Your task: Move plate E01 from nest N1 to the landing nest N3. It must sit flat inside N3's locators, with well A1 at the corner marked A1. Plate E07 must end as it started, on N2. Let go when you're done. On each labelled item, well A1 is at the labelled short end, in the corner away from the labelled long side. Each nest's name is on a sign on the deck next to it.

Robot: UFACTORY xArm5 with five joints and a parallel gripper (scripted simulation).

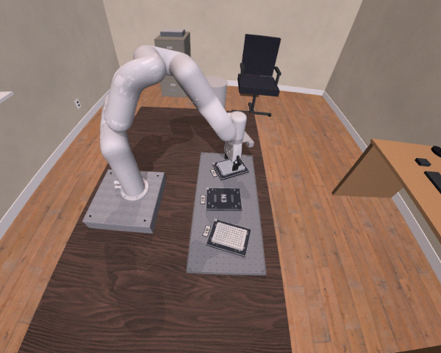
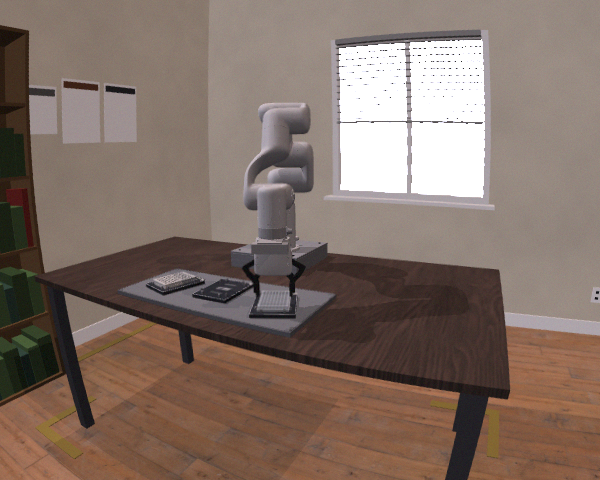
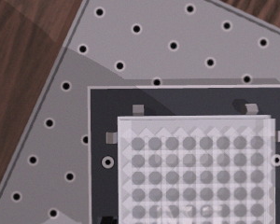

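Now: hand 4 cm above the nest N1. The rest, counted from my hand: nest frame (3 cm behind, 20 cm to the right, 4 cm below).
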